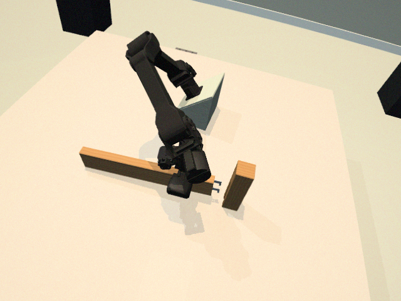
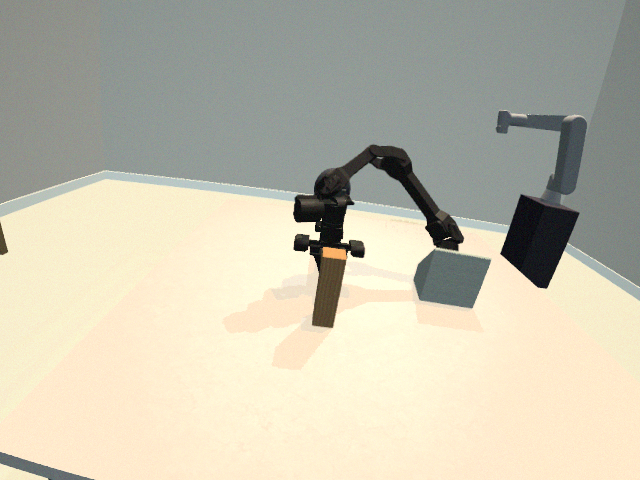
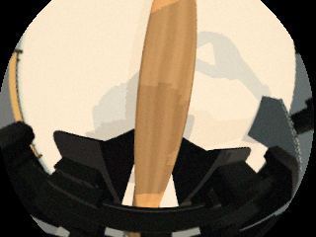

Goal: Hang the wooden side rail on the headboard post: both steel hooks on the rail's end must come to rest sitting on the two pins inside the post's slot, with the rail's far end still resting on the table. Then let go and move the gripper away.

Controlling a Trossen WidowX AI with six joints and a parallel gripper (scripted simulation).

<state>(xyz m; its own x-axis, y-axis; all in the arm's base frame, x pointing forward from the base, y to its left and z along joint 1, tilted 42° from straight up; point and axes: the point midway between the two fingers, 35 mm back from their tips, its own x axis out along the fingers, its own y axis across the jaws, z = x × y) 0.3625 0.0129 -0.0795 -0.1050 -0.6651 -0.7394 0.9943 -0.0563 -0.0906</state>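
Now: gripper tip 16 cm to the right of the headboard post and 4 cm below it.
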